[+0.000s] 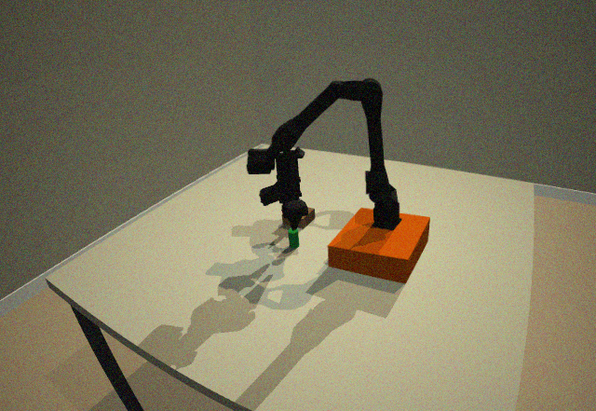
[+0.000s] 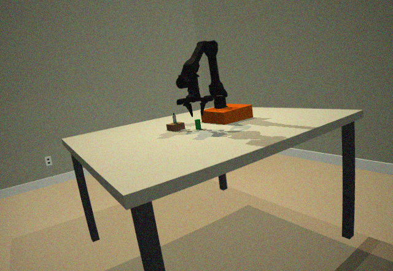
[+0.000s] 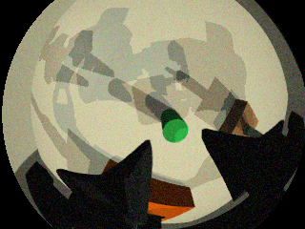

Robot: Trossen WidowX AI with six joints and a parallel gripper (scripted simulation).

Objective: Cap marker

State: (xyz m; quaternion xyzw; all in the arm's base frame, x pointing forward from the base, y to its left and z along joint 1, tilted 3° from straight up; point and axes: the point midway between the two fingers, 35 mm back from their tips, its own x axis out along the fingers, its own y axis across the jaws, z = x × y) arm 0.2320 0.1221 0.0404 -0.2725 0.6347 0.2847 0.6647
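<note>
My gripper tip is 4 cm above the green marker cap.
</note>
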